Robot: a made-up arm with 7 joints. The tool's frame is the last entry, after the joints. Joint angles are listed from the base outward. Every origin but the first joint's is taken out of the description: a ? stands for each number. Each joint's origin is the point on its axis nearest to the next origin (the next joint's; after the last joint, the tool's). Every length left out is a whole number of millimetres.
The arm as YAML. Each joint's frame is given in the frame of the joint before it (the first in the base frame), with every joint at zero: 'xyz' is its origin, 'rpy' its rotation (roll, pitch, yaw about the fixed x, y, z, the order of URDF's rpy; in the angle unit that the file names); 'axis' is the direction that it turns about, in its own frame. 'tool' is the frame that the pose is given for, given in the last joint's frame.
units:
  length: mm
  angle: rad
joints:
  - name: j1
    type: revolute
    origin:
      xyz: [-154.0, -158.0, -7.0]
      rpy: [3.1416, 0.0, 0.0]
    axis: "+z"
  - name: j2
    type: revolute
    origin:
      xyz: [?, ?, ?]
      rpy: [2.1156, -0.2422, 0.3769]
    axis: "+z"
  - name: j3
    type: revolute
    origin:
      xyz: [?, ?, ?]
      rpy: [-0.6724, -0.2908, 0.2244]
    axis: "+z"
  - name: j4
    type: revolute
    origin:
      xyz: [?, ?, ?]
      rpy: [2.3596, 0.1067, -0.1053]
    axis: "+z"
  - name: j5
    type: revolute
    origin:
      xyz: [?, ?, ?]
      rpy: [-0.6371, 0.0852, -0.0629]
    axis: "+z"
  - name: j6
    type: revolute
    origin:
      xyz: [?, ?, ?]
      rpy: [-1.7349, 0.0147, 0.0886]
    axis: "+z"
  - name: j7
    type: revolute
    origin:
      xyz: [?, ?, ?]
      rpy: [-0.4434, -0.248, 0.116]
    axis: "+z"
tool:
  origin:
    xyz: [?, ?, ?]
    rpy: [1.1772, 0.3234, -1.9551]
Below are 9 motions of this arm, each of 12 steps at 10 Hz.
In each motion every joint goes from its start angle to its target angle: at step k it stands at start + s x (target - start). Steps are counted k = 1, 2, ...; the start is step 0. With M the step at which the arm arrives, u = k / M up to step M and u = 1 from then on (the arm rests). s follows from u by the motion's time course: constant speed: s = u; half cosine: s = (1 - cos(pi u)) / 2; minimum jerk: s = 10 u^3 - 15 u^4 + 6 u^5.
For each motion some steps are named. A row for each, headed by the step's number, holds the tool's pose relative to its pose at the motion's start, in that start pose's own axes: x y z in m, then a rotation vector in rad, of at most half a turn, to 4 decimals.
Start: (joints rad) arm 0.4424 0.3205 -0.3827 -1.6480 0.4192 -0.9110 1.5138
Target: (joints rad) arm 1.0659 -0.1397 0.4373 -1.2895 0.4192 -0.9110 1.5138
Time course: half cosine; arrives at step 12
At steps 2, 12:
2: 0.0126 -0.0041 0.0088 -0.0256 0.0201 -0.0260
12: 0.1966 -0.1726 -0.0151 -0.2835 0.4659 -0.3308

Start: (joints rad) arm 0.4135 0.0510 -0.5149 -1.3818 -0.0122 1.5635 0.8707
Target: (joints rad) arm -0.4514 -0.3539 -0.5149 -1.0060 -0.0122 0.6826 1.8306
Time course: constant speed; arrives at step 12
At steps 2, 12:
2: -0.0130 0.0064 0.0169 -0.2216 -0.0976 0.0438
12: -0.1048 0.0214 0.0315 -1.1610 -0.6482 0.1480

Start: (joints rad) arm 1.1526 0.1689 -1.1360 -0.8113 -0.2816 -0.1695 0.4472
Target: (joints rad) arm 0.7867 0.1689 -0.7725 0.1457 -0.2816 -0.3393 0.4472
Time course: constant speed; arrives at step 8
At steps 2, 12:
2: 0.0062 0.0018 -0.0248 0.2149 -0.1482 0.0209
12: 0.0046 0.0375 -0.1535 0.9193 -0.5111 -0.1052

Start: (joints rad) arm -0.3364 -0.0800 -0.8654 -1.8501 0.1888 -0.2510 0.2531
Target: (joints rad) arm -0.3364 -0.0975 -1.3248 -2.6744 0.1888 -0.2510 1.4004
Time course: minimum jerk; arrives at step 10
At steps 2, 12:
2: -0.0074 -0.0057 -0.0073 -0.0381 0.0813 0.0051
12: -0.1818 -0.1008 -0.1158 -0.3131 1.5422 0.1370

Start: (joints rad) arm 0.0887 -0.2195 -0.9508 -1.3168 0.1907 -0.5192 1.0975
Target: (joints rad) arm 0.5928 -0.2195 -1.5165 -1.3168 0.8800 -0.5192 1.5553
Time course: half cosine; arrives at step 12
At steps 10, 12:
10: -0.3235 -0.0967 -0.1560 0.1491 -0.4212 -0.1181
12: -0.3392 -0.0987 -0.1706 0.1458 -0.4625 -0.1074

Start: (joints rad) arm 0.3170 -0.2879 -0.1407 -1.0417 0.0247 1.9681 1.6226
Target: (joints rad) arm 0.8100 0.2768 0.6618 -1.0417 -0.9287 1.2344 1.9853
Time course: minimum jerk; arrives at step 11
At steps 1, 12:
1: -0.0026 0.0012 0.0008 0.0092 0.0056 0.0009
12: -0.2380 -0.0552 0.4221 0.9501 1.2813 -0.3272

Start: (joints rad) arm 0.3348 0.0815 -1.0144 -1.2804 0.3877 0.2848 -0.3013
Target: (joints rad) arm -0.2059 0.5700 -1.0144 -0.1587 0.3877 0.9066 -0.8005
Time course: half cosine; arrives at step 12
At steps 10, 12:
10: -0.1702 0.0357 -0.2797 1.2688 0.4051 -0.3151
12: -0.1887 0.0497 -0.2906 1.3506 0.4348 -0.3535

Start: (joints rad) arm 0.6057 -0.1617 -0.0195 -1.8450 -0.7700 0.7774 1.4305
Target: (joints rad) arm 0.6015 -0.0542 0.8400 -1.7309 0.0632 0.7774 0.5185
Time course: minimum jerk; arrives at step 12
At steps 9, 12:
9: -0.2153 0.1411 0.2505 -0.2936 -0.7997 -0.1045
12: -0.2307 0.1738 0.2803 -0.3159 -0.8705 -0.0764

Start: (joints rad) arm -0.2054 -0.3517 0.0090 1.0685 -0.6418 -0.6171 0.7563
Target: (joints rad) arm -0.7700 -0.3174 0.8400 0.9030 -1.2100 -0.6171 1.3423
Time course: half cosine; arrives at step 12
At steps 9, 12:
9: -0.0790 0.3618 -0.2227 -0.0954 1.1984 0.5936
12: -0.0960 0.4423 -0.2260 -0.0956 1.3294 0.7816

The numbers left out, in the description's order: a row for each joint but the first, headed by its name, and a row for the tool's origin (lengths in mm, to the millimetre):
j2: 42.0 -5.0 0.0
j3: 333.0 50.0 0.0
j4: -52.0 -322.0 0.0
j5: -5.0 -63.0 0.0
j6: -160.0 -125.0 0.0
j7: -17.0 -145.0 0.0
tool: 4.0 -81.0 0.0

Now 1 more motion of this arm.
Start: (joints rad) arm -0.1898 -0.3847 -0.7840 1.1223 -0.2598 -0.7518 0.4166
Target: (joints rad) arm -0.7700 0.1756 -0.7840 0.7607 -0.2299 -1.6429 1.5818
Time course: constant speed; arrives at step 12
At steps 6, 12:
6: -0.0896 0.0568 0.1135 -0.6238 0.3188 -0.2005
12: -0.1617 0.1600 0.1771 -1.0635 0.8137 -0.5766

